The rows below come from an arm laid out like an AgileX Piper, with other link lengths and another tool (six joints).
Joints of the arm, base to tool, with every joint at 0 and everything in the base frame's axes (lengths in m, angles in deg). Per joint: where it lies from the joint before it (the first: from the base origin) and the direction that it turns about. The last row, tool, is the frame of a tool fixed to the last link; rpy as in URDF.
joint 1: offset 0 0 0.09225 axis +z
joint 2: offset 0 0 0 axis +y
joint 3: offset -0.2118 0 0.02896 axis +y
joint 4: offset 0.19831 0 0.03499 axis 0.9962 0 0.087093
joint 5: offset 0 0 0 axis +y
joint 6: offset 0.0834 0 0.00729 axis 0.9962 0 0.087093
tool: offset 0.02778 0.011 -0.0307 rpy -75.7 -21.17 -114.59
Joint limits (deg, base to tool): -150..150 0..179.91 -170..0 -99.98..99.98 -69.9..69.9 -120..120
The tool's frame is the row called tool.
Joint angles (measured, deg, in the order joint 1, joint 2, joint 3, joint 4, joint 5, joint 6), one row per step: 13.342, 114.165, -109.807, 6.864, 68.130, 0.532; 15.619, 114.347, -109.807, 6.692, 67.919, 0.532; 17.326, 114.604, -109.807, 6.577, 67.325, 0.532; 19.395, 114.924, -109.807, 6.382, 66.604, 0.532; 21.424, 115.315, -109.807, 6.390, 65.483, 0.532; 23.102, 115.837, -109.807, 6.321, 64.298, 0.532; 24.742, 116.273, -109.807, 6.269, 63.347, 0.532; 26.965, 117.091, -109.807, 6.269, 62.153, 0.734; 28.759, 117.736, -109.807, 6.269, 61.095, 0.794; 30.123, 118.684, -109.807, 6.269, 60.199, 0.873
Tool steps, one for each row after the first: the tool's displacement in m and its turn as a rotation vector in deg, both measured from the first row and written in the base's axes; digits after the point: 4 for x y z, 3 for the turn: -0.0034, 0.0121, -0.0011, -0.159, -0.070, 2.250; -0.0053, 0.0214, -0.0025, -0.181, -0.423, 3.888; -0.0079, 0.0326, -0.0042, -0.248, -0.862, 5.875; -0.0102, 0.0443, -0.0062, -0.010, -1.554, 7.776; -0.0116, 0.0540, -0.0090, 0.151, -2.200, 9.321; -0.0138, 0.0634, -0.0113, 0.297, -2.698, 10.855; -0.0172, 0.0765, -0.0157, 0.542, -2.994, 12.762; -0.0203, 0.0869, -0.0193, 0.751, -3.354, 14.383; -0.0223, 0.0952, -0.0247, 0.789, -3.276, 15.578
